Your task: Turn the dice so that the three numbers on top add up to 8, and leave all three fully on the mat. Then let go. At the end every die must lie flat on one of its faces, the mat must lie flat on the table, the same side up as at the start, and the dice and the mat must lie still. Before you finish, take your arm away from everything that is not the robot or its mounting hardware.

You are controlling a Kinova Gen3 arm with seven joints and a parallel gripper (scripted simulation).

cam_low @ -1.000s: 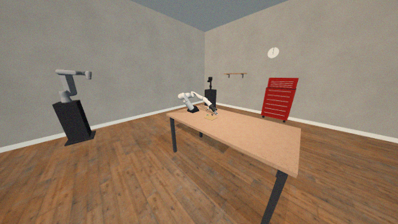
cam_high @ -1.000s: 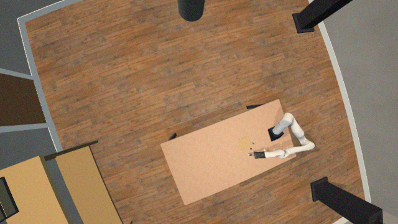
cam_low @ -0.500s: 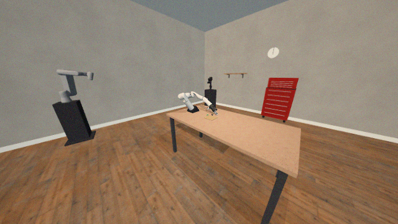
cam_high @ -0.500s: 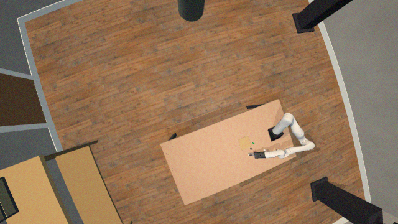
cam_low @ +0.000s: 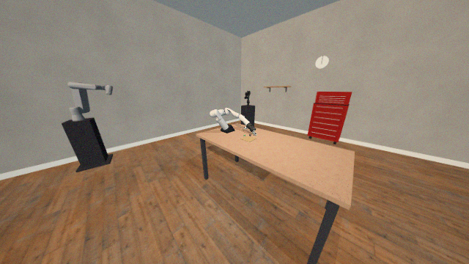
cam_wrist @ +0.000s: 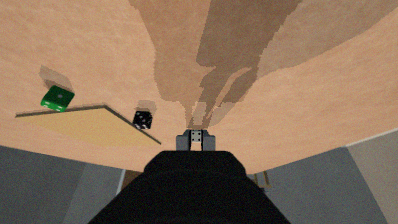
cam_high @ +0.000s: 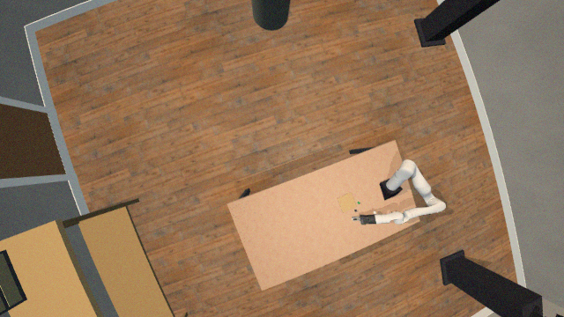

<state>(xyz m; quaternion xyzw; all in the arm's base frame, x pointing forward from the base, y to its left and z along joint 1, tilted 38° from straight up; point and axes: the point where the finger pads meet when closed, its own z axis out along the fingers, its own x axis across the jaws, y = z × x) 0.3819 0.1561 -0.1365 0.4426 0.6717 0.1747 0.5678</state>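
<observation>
Now: hand 1 cm short of the white die and 1 cm above it. From my hand the other things lie so: black die: 6 cm to the right, 3 cm behind, 1 cm below; then green die: 12 cm to the right, 7 cm behind, 1 cm below; then tan mat: 15 cm to the right, 3 cm ahead, 2 cm below.
</observation>
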